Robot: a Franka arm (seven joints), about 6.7 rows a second.
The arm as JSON. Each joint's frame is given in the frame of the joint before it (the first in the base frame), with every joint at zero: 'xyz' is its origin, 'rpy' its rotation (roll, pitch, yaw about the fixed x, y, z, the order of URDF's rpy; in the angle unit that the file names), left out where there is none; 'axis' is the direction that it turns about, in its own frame. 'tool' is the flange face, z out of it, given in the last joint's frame.
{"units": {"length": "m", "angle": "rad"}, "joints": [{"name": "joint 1", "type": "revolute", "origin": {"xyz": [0.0, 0.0, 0.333]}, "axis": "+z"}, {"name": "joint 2", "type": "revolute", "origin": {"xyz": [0.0, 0.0, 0.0]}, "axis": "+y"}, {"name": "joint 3", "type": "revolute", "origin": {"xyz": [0.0, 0.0, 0.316]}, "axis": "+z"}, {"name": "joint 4", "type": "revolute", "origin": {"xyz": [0.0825, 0.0, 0.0]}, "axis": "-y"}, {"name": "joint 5", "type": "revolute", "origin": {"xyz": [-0.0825, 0.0, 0.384]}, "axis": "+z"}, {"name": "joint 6", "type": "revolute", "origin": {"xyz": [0.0, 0.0, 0.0]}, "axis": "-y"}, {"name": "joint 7", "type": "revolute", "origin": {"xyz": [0.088, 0.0, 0.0]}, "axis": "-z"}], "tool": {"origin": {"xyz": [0.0, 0.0, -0.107], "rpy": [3.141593, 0.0, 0.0]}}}
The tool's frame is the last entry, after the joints.
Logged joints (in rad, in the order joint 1, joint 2, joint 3, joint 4, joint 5, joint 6, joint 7), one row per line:
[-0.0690 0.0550 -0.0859 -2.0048 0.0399 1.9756 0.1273]
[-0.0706 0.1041 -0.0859 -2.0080 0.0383 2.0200 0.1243]
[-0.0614 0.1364 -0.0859 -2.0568 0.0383 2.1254 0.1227]
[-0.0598 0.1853 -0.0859 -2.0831 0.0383 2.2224 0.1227]
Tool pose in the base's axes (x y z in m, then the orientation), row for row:
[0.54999 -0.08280 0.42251 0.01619 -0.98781 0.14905 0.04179]
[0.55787 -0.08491 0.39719 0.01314 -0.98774 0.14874 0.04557]
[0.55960 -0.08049 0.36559 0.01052 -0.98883 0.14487 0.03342]
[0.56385 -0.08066 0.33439 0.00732 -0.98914 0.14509 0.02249]
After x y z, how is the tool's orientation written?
As a quaternion, w x y z.
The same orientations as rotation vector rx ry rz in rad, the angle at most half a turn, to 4 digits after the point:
[-3.0717 0.4635 0.1300]
[-3.0774 0.4634 0.1420]
[-3.0859 0.4521 0.1043]
[-3.0931 0.4537 0.0703]

